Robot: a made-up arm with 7 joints. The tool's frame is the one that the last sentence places.
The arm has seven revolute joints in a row. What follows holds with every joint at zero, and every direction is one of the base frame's.
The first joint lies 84 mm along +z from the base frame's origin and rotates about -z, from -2.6 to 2.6 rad.
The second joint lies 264 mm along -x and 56 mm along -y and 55 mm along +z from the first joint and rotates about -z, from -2.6 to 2.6 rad.
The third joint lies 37 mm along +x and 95 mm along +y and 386 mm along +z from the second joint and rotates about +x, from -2.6 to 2.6 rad.
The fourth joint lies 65 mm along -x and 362 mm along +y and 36 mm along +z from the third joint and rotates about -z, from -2.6 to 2.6 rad.
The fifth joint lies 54 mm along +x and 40 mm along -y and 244 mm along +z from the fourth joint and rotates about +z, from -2.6 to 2.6 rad.
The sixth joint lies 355 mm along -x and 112 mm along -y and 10 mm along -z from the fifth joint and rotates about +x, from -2.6 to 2.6 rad.
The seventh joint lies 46 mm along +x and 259 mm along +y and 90 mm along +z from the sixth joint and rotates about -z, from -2.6 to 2.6 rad.
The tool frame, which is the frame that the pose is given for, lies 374 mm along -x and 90 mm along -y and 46 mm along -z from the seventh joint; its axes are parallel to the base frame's.
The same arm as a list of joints. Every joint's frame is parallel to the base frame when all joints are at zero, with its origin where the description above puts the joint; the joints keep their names.
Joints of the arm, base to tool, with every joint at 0 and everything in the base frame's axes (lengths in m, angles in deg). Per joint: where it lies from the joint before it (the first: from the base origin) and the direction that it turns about. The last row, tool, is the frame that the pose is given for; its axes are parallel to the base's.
joint 1: axis 0 0 -1 xyz 0 0 0.084
joint 2: axis 0 0 -1 xyz -0.264 -0.056 0.055
joint 3: axis 1 0 0 xyz 0.037 0.095 0.386
joint 4: axis 0 0 -1 xyz -0.065 0.362 0.036
joint 5: axis 0 0 1 xyz 0.054 -0.04 0.244
joint 6: axis 1 0 0 xyz -0.355 -0.112 -0.01
joint 7: axis 0 0 -1 xyz 0.046 0.259 0.09
tool: xyz -0.374 -0.09 -0.046
Joint limits (deg, base to tool): -148.97..148.97 -148.97..148.97 -148.97..148.97 -148.97..148.97 -148.97..148.97 -148.97..148.97 -148.97..148.97

